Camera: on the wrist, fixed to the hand. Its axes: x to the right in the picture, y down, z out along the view.
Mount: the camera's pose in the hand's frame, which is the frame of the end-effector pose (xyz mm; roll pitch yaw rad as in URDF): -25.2 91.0 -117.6 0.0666 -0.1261 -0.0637
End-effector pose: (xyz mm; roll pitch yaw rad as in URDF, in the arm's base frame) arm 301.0 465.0 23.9 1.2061 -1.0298 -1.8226
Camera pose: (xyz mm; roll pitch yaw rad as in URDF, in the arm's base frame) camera 451.3 477.9 24.5 1.4917 -0.9998 -2.0847
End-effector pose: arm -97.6 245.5 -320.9 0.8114 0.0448 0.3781
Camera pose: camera -176.2 373.5 -334.7 0.8707 0.0036 0.2430
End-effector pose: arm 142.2 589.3 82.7 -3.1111 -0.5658 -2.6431
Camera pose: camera 169.7 711.9 166.1 -3.0843 -0.4404 -2.5690
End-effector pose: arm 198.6 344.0 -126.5 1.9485 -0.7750 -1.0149
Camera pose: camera 206.2 475.3 -52.7 2.0900 -0.6658 -1.1342
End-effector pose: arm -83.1 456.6 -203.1 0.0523 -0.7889 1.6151
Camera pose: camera -182.8 514.4 -300.4 0.2003 -0.9087 1.5016
